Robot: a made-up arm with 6 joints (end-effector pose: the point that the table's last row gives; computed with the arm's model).
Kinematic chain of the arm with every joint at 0, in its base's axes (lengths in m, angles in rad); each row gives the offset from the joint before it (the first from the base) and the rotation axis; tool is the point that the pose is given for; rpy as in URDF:
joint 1: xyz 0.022 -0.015 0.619 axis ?
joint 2: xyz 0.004 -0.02 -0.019 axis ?
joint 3: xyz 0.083 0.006 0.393 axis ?
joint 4: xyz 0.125 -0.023 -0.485 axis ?
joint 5: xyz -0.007 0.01 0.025 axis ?
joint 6: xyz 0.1 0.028 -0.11 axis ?
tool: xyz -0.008 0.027 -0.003 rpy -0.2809 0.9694 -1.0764
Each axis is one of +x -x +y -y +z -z.
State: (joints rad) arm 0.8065 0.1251 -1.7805 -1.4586 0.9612 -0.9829
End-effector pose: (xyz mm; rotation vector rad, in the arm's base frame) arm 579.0 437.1 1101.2 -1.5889 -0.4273 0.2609
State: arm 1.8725 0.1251 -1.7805 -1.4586 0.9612 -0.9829
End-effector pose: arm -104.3 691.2 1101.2 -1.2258 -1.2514 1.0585
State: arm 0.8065 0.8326 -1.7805 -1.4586 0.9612 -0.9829
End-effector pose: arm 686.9 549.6 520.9 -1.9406 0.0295 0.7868
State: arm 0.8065 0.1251 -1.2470 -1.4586 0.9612 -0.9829
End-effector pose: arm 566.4 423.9 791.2 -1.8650 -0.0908 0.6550
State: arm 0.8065 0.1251 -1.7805 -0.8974 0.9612 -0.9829
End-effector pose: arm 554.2 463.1 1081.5 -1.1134 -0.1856 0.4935
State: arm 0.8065 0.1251 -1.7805 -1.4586 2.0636 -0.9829
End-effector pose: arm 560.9 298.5 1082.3 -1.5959 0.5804 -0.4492
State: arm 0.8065 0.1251 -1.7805 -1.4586 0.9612 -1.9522
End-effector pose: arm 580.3 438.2 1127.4 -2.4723 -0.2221 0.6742
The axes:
joint 1: +z
joint 2: +y
joint 3: +y
joint 4: -z
joint 5: +y
joint 6: -z

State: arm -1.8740 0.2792 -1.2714 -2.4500 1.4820 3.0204
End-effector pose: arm -324.5 -733.0 806.2 -0.7840 -2.1598 -1.9204
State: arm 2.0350 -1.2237 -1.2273 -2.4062 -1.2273 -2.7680
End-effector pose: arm 24.5 -119.1 1137.7 0.5135 1.5668 1.4528
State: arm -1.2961 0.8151 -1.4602 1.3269 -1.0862 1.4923
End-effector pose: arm 60.4 -788.0 614.0 -1.0265 2.1283 0.6129
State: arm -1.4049 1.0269 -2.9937 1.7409 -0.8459 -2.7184
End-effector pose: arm -26.9 -801.4 1013.3 -0.7853 -0.4722 -2.3042
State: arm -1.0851 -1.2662 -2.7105 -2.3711 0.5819 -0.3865
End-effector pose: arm -444.2 696.2 1137.7 1.1699 0.8498 1.8037
